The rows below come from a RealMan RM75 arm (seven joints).
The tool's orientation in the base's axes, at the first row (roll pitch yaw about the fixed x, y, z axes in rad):
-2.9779 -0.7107 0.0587
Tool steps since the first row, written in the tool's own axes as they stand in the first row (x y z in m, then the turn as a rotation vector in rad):
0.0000 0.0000 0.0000 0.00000 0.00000 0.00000
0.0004 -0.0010 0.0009 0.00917 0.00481 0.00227
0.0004 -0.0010 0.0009 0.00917 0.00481 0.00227
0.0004 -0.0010 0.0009 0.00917 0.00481 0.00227
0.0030 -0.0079 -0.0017 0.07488 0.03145 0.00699
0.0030 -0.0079 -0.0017 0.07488 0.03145 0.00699
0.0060 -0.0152 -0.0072 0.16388 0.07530 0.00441
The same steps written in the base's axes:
0.0000 0.0000 0.0000 0.00000 0.00000 0.00000
0.0007 0.0012 -0.0003 0.00916 -0.00384 0.00369
0.0007 0.0012 -0.0003 0.00916 -0.00384 0.00369
0.0007 0.0012 -0.0003 0.00916 -0.00384 0.00369
-0.0001 0.0075 0.0042 0.06624 -0.02605 0.03974
-0.0001 0.0075 0.0042 0.06624 -0.02605 0.03974
-0.0025 0.0137 0.0112 0.13913 -0.06553 0.09431

